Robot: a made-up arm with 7 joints. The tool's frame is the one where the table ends. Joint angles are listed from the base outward.
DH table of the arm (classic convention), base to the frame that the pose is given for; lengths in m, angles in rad. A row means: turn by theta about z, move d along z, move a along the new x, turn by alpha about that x. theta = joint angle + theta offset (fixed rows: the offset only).
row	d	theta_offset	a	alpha
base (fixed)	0	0.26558	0.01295	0
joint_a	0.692	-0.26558	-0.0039	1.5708
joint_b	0.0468	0	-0.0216	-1.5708
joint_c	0.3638	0	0.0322	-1.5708
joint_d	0.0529	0	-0.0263	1.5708
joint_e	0.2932	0	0.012	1.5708
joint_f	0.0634	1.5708	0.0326	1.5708
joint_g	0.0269	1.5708	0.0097	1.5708
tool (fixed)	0.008	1.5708	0	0
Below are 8 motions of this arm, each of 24 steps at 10 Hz.
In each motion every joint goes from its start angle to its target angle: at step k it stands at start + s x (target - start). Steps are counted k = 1, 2, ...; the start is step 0. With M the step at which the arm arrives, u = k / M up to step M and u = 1 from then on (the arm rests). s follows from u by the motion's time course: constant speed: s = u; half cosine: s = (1 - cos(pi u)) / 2; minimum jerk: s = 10 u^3 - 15 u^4 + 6 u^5.
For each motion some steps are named. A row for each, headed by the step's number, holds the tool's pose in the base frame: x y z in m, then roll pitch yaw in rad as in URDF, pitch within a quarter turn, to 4 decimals.
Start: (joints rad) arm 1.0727 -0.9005 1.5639 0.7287 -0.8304 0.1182 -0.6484
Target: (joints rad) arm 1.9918 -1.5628 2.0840 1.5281 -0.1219 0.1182 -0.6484
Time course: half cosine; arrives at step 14
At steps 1, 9, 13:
1: 0.0934 0.5337 1.0959 -0.2477 0.9273 2.3910
9: -0.3464 0.3821 0.9107 0.4469 0.3371 -1.9100
13: -0.4009 0.2345 0.8856 0.4047 0.0468 -1.3743

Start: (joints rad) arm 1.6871 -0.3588 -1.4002 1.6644 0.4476 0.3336 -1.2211
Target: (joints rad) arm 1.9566 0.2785 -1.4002 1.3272 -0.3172 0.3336 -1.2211
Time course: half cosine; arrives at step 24
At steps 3, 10, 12, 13, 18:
3: 0.4042 0.2018 0.9755 -0.8167 1.3527 0.6460
10: 0.4032 0.1725 1.0529 -1.0932 1.2242 0.5101
12: 0.4046 0.1547 1.0794 -1.1560 1.1683 0.4861
13: 0.4059 0.1445 1.0917 -1.1813 1.1396 0.4769
18: 0.4168 0.0903 1.1360 -1.2545 1.0147 0.4458

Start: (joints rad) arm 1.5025 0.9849 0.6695 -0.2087 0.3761 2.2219 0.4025
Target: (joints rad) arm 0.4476 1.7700 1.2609 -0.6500 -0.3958 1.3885 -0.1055
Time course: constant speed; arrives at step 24
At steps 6, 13, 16, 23, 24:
6: -0.0552 -0.6292 0.8647 -1.9407 0.1044 -1.3147
13: -0.2108 -0.6144 0.7003 -2.0553 0.2074 -1.6748
16: -0.2671 -0.5859 0.6358 -2.1095 0.2346 -1.8199
23: -0.3627 -0.4896 0.5081 -2.2302 0.2529 -2.1502
24: -0.3722 -0.4741 0.4929 -2.2460 0.2504 -2.1977

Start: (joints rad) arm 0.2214 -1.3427 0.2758 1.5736 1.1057 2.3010 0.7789
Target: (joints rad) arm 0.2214 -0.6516 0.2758 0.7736 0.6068 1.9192 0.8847
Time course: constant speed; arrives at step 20
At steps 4, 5, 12, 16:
4: 0.4593 0.1353 0.5537 1.5932 0.6808 -0.1676
5: 0.4760 0.1377 0.5757 1.6346 0.6164 -0.1246
12: 0.5529 0.1427 0.7666 1.7668 0.1400 0.0560
16: 0.5571 0.1340 0.8949 1.7671 -0.1346 0.1114

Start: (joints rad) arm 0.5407 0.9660 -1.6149 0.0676 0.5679 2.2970 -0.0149
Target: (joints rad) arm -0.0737 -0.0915 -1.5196 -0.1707 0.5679 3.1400 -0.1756
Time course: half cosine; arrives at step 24
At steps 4, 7, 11, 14, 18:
4: -0.4264 -0.3218 1.0577 2.3372 -0.1837 3.0214
7: -0.3996 -0.2550 1.1240 2.4409 -0.1904 2.8349
11: -0.3103 -0.1452 1.2222 2.6487 -0.1485 2.5295
14: -0.2077 -0.0794 1.2751 2.8189 -0.0758 2.3365
18: -0.0698 -0.0387 1.3040 3.0101 0.0255 2.1869

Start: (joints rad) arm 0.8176 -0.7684 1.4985 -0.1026 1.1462 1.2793 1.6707
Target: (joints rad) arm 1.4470 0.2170 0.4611 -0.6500 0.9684 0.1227 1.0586
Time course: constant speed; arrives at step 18
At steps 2, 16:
2: 0.2762 0.2874 1.2657 -2.4837 -1.2648 1.2000
16: 0.0439 -0.2112 1.3389 0.4402 -0.5007 -3.0606

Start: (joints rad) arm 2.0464 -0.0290 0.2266 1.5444 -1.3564 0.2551 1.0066
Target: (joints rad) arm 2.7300 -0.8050 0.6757 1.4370 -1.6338 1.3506 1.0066
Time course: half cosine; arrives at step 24
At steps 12, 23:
12: -0.4147 0.2099 1.0264 -0.5899 0.3903 2.0476
23: -0.5351 0.0049 0.8986 -0.2161 0.5724 -3.0222

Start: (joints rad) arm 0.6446 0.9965 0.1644 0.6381 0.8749 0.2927 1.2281
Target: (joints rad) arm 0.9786 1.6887 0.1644 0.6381 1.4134 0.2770 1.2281
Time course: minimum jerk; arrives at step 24
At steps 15, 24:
15: -0.3969 -0.4097 0.9688 0.3244 -0.2478 2.4917
24: -0.3906 -0.4745 0.8513 0.1585 -0.1088 2.6944

